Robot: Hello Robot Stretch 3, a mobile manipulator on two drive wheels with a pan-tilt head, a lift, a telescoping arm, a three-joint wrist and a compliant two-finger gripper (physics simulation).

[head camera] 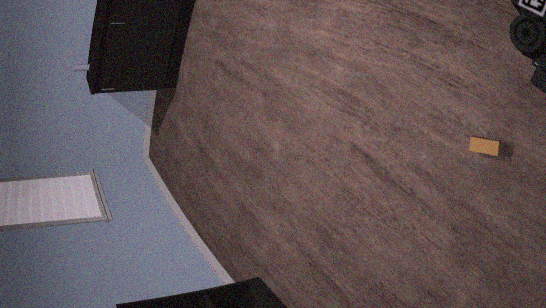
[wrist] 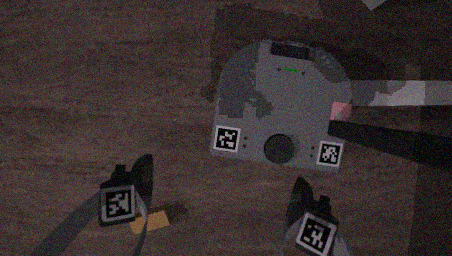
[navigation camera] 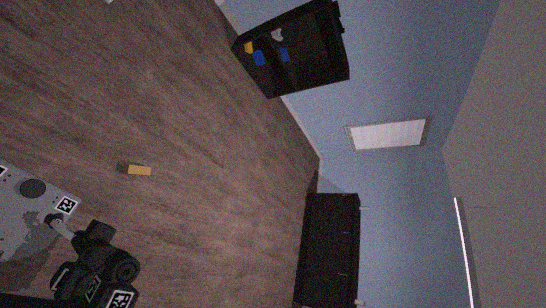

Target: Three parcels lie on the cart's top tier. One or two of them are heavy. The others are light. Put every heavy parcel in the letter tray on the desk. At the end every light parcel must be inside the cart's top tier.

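Seen in the pictures: gripper, between the fingertips: (wrist: 221, 185) (navigation camera: 76, 227); robot's base, origin of its link: (wrist: 269, 138) (navigation camera: 32, 187).
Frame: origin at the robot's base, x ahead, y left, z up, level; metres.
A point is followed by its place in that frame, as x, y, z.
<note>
My gripper (wrist: 221, 185) {-0.023, -0.123, 0.567} is open, its two fingertips wide apart with no object between them. The wrist view looks down past it at my grey base (wrist: 282, 100) {-0.114, -0.011, 0.160} and the floor. An orange-tan box (head camera: 484, 146) {0.318, -0.337, 0.052} (navigation camera: 139, 170) {0.316, -0.338, 0.052} (wrist: 152, 221) {0.312, -0.327, 0.052} lies on the floor, apart from the gripper; in the wrist view it is partly behind the left finger. I cannot tell whether it is one of the parcels. The cart's top tier, the desk and the letter tray cannot be made out in these views.
A dark cabinet (head camera: 140, 45) {1.051, -2.957, 0.469} (navigation camera: 327, 245) {0.626, -3.029, 0.477} stands by the blue wall. A dark open shelf unit (navigation camera: 307, 89) holds blue, yellow and white things. Part of a dark piece (head camera: 200, 296) {1.983, -1.080, 0.463} shows at the bottom edge. A pale bar (wrist: 407, 93) lies right of my base.
</note>
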